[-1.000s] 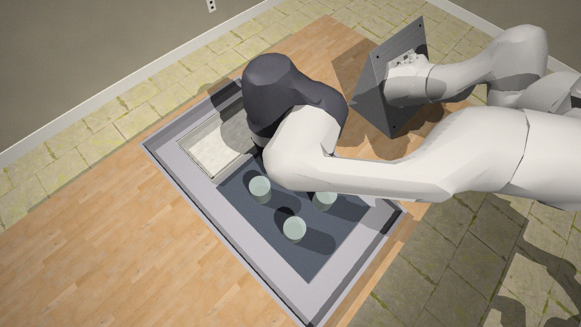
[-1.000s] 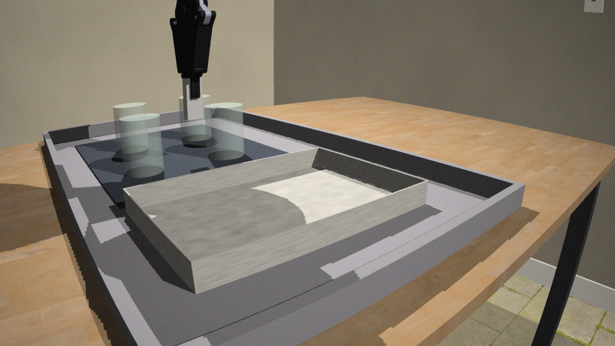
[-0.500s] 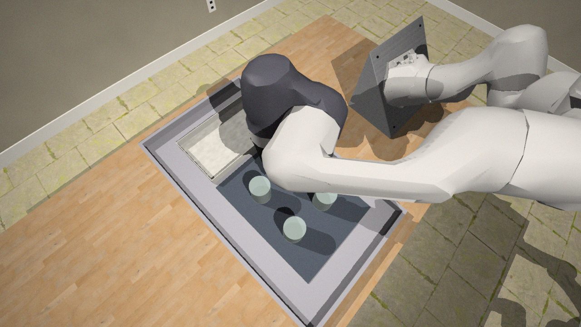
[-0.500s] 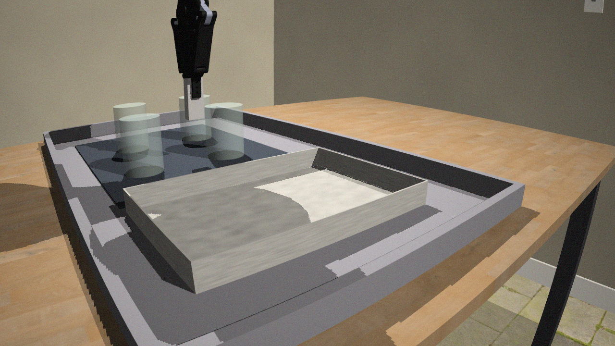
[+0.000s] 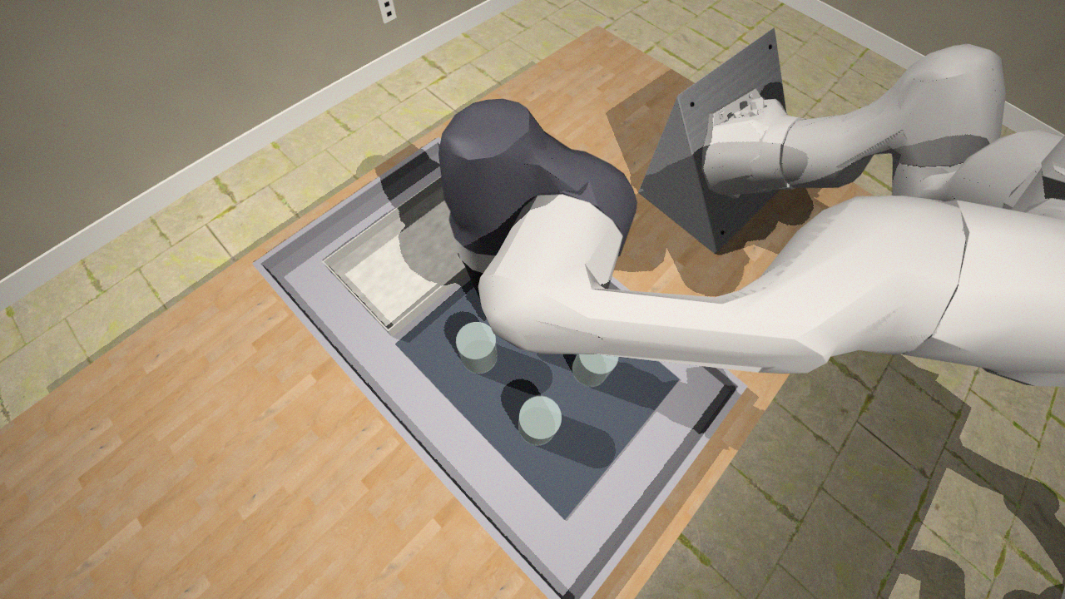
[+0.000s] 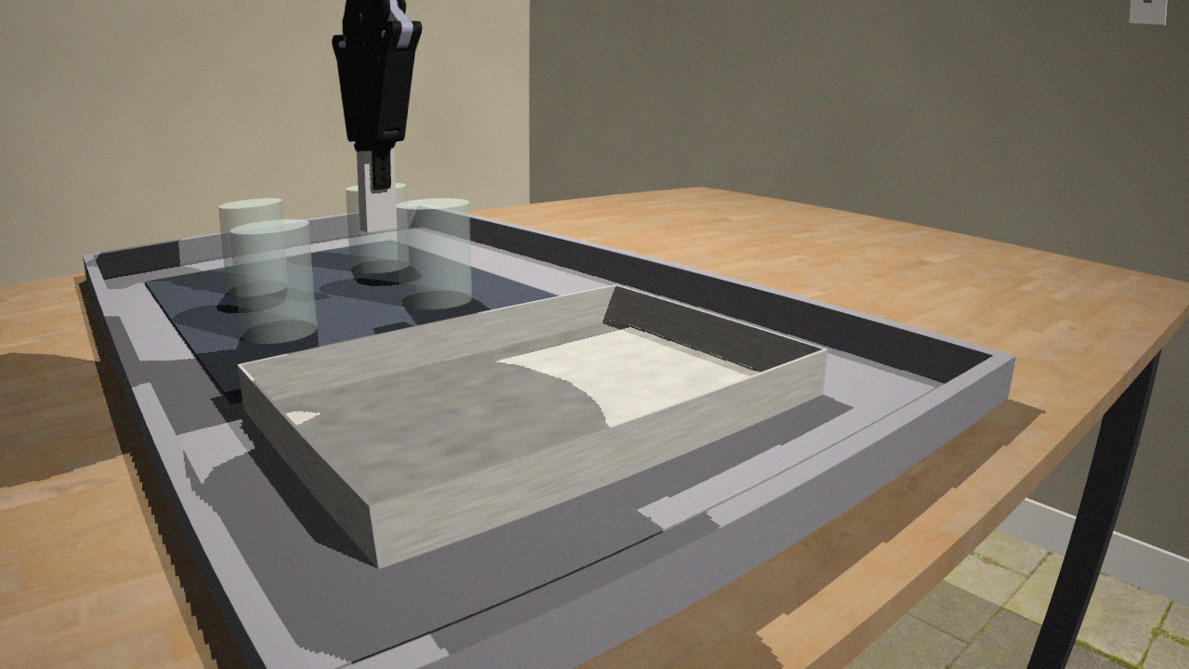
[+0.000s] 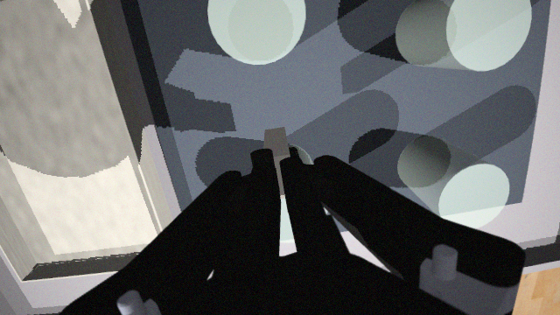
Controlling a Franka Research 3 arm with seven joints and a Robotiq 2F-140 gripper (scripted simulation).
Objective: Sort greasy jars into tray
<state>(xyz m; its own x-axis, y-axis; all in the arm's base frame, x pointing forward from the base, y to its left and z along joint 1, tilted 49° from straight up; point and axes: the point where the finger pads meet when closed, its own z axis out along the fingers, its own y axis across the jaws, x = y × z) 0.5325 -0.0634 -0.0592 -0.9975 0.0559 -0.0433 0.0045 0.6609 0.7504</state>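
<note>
Now: the steel table top 30 mm to the right of my hand and 110 mm below it. Round my hand: dark drying mat 10 mm behind, 80 mm to the left, 100 mm below; then tray 10 mm behind, 240 mm to the right, 100 mm below.
</note>
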